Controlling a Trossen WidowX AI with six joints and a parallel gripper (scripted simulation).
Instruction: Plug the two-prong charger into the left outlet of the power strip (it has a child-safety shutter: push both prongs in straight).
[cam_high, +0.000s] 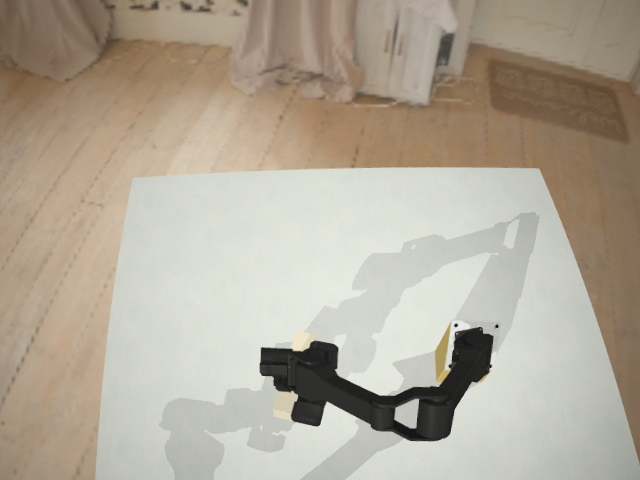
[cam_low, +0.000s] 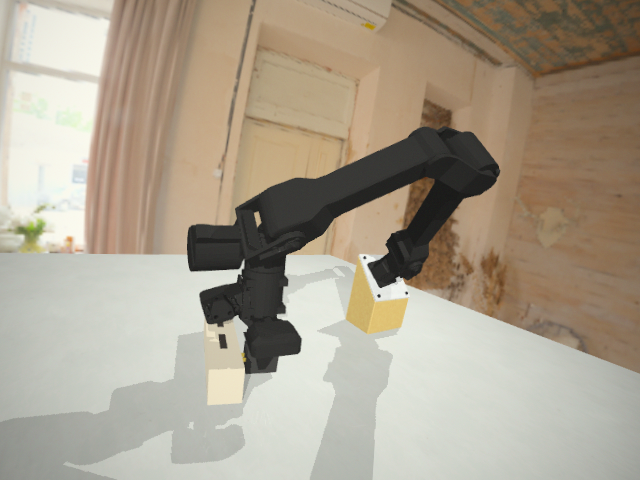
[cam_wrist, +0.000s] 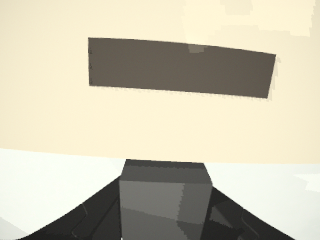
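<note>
The dark grey charger is 1 cm ahead of my gripper tip and 1 cm above it.
</note>
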